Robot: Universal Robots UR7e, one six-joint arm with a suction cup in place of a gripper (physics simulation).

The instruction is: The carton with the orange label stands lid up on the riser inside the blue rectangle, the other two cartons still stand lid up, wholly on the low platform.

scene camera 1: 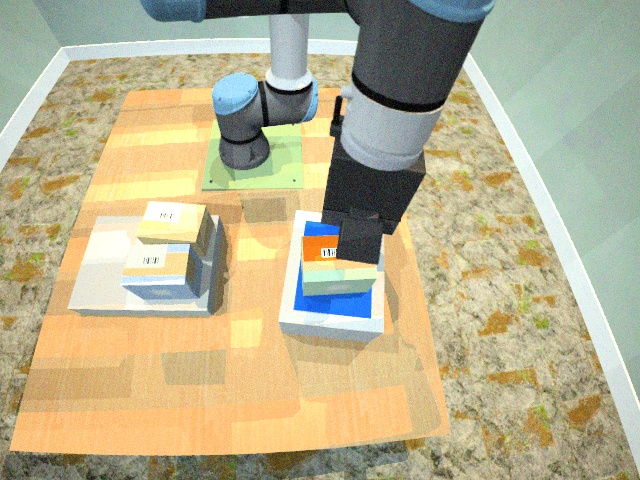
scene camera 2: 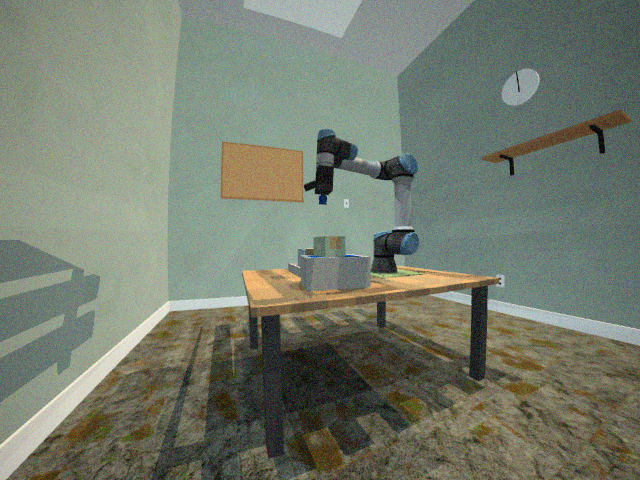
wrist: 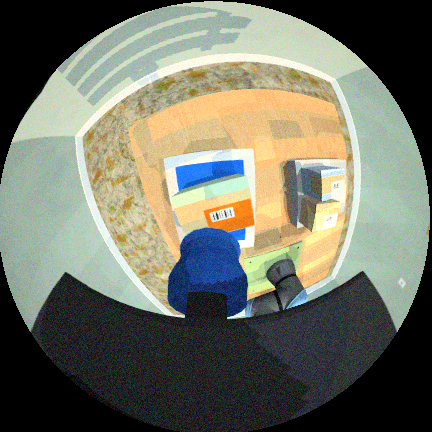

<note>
My suction cup (wrist: 208, 261) holds nothing. The cup is 19 cm from the middle of a carton with orange label (scene camera 1: 322, 274), above it. Also in view: a riser with blue rectangle (scene camera 1: 351, 316).
The carton with orange label shows as well in the wrist view (wrist: 225, 202). The riser with blue rectangle also shows in scene camera 2 (scene camera 2: 317, 273) and in the wrist view (wrist: 183, 170).
</note>
